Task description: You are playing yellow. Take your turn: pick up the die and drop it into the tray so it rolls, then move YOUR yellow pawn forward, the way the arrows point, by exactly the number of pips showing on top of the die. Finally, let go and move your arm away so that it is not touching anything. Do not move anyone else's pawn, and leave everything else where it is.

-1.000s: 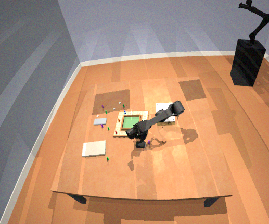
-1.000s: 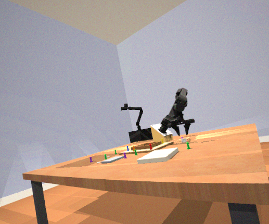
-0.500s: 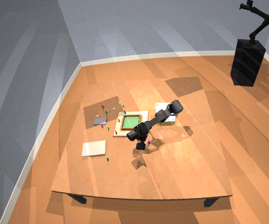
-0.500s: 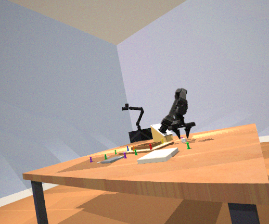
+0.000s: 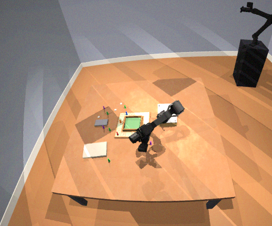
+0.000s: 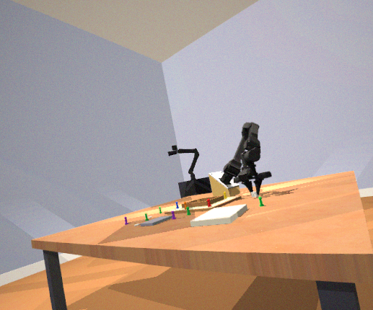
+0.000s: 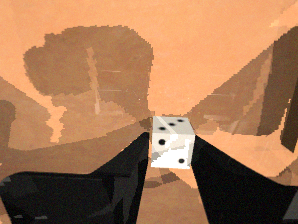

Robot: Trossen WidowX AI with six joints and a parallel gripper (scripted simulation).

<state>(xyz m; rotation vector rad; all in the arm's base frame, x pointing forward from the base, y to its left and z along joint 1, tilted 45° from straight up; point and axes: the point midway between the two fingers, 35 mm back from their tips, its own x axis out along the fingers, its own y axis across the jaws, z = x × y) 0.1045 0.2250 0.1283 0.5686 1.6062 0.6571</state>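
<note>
The yellow pawn lies 4 cm ahead of my gripper tip, 15 cm to the right of it and 2 cm above it. From my gripper tip the other things lie so: green tray (16 cm ahead, 21 cm to the right); red pawn (25 cm ahead, 8 cm to the right, 2 cm above); white die (right at my gripper tip).
</note>
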